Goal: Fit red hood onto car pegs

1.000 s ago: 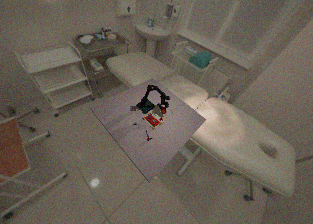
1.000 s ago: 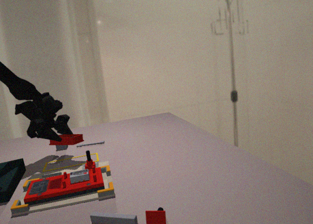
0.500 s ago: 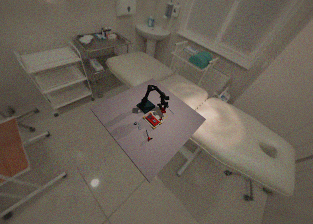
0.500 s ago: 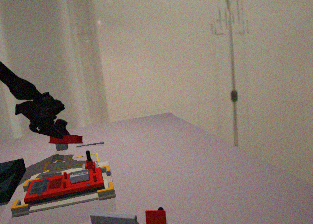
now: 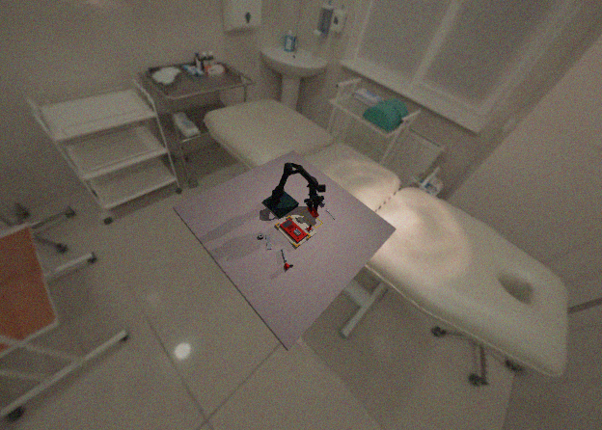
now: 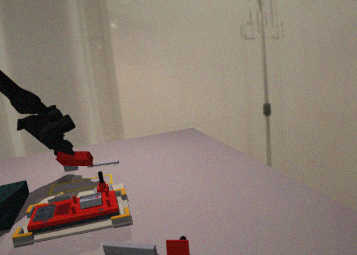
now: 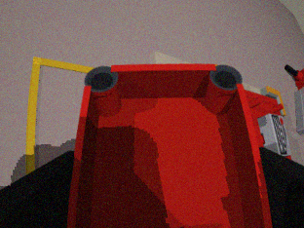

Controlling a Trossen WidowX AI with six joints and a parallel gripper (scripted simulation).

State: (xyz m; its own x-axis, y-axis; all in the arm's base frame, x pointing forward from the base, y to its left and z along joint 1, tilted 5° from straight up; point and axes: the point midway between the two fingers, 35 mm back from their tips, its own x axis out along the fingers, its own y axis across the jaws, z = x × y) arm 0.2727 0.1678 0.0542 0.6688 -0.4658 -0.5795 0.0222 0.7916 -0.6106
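The red hood is 1 cm below my gripper tip and 1 cm behind it. The rest, counted from my gripper tip: grey engine block 20 cm to the right, 6 cm below, 5 cm ahead.
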